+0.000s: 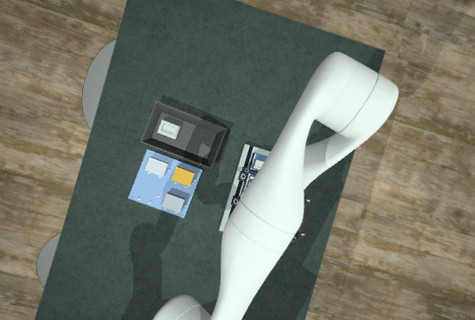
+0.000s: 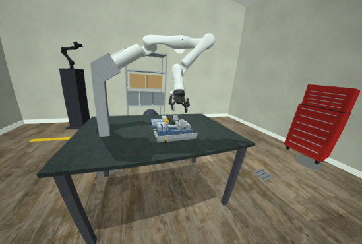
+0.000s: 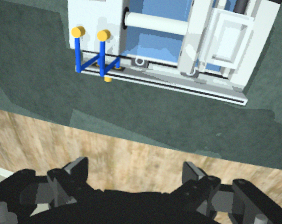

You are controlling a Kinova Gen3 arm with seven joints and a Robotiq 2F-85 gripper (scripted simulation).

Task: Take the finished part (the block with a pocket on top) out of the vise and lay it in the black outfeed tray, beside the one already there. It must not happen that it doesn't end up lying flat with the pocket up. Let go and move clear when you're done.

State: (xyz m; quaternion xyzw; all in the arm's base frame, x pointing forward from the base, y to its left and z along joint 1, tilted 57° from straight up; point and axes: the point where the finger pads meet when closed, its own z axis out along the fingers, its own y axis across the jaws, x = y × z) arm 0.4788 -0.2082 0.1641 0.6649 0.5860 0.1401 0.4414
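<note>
The vise is 10 mm behind my hand, 100 mm to the left of it and 180 mm below it. The rest, counted from my hand: light blue fixture plate: 120 mm behind, 390 mm to the left, 220 mm below; then orange block: 70 mm behind, 350 mm to the left, 190 mm below.
</note>
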